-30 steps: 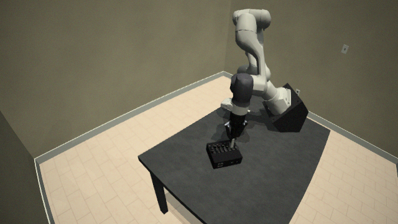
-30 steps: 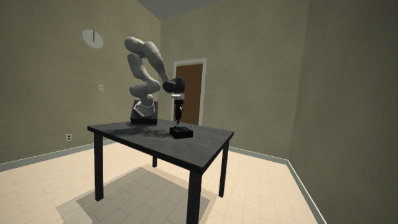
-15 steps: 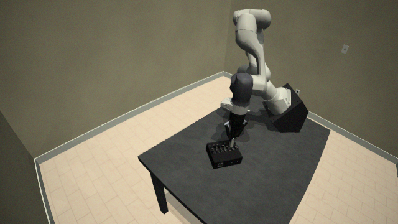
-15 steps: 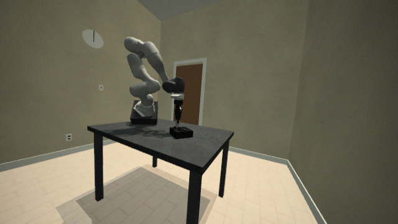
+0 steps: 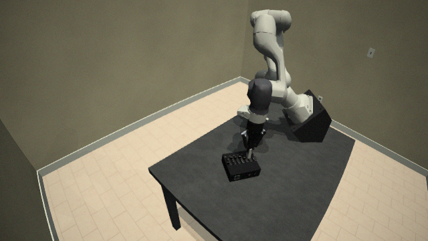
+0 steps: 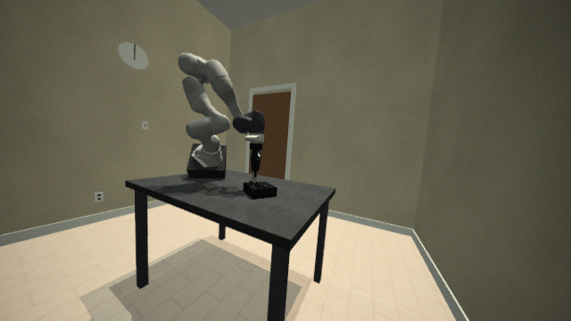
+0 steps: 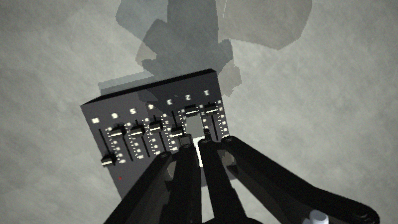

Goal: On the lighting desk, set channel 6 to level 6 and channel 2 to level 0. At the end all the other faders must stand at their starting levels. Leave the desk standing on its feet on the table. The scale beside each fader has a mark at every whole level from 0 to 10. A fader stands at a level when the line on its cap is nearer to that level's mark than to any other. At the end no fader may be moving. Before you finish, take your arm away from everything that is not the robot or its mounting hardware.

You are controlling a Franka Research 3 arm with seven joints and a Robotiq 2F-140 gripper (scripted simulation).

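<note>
Now: hand 3 cm above the channel 2 cap, 1 cm to the left of it and 1 cm past it. From my hand the other things lie so: channel 1 cap (3 cm below, 2 cm behind, 1 cm to the left); then channel 6 cap (8 cm to the right, 5 cm ahead, 3 cm below).
</note>
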